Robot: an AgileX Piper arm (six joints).
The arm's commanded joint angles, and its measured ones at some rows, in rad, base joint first. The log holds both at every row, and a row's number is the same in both.
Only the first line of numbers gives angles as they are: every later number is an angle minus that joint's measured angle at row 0.
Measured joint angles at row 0:
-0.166, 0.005, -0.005, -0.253, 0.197, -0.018
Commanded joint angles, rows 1 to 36:
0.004, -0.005, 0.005, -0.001, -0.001, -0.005
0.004, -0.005, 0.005, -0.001, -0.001, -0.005
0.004, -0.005, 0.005, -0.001, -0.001, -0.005
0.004, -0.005, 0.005, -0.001, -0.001, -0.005
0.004, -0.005, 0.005, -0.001, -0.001, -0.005
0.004, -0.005, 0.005, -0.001, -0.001, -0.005
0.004, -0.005, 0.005, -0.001, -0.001, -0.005
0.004, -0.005, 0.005, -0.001, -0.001, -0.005
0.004, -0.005, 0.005, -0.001, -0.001, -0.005
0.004, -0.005, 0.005, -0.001, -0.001, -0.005
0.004, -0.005, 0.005, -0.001, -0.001, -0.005
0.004, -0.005, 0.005, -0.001, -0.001, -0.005
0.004, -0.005, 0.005, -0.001, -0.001, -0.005
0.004, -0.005, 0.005, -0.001, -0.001, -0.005
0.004, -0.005, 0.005, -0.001, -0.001, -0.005
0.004, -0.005, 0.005, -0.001, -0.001, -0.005
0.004, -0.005, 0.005, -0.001, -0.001, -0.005
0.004, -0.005, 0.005, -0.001, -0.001, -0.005
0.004, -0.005, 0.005, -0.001, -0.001, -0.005
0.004, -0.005, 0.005, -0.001, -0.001, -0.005
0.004, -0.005, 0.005, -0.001, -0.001, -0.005
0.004, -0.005, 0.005, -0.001, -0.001, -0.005
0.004, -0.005, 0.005, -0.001, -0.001, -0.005
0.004, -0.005, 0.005, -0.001, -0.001, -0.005
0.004, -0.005, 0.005, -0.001, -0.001, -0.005
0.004, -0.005, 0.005, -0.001, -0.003, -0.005
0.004, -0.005, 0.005, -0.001, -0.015, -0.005
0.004, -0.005, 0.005, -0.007, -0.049, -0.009
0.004, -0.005, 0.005, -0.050, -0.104, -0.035
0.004, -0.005, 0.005, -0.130, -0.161, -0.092
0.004, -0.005, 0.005, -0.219, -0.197, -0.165
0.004, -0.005, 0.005, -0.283, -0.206, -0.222
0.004, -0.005, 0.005, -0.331, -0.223, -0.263
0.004, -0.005, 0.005, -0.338, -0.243, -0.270
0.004, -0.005, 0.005, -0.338, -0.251, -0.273
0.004, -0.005, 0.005, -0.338, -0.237, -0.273
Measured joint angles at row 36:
0.000, 0.000, 0.003, -0.252, -0.186, -0.199
